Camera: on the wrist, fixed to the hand. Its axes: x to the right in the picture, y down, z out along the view.
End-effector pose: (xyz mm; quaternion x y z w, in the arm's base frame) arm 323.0 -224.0 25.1 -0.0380 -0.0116 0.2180 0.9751
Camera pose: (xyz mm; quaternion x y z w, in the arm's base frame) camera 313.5 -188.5 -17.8 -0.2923 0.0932 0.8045 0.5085
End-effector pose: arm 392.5 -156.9 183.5 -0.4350 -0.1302 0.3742 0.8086
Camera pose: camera 398.8 -163.1 127.8 -0.6245 0.2240 0.7180 0.2104
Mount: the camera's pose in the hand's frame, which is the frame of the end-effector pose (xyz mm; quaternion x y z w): 6.3 39.4 -39.9 -0.2361 0.1299 0.6806 0.6813
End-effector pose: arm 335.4 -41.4 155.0 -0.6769 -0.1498 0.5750 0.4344
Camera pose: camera 361.8 -76.3 119.4 0.7404 -0.2793 -0.5641 0.2357
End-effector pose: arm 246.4 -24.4 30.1 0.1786 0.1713 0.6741 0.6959
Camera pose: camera 192.9 -16.3 14.0 -0.0136 -0.0736 0.9966 0.0352
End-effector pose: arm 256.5 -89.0 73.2 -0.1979 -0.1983 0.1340 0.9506
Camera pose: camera 272.3 -64.9 24.7 -0.5116 0.0914 0.6657 0.5355
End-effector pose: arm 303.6 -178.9 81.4 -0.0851 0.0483 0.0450 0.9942
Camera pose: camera 302.5 -146.6 35.1 -0.2657 0.2093 0.7076 0.6203
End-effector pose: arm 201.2 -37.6 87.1 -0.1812 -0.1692 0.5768 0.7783
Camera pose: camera 188.8 -24.4 33.6 -0.4973 -0.0270 0.8592 0.1169
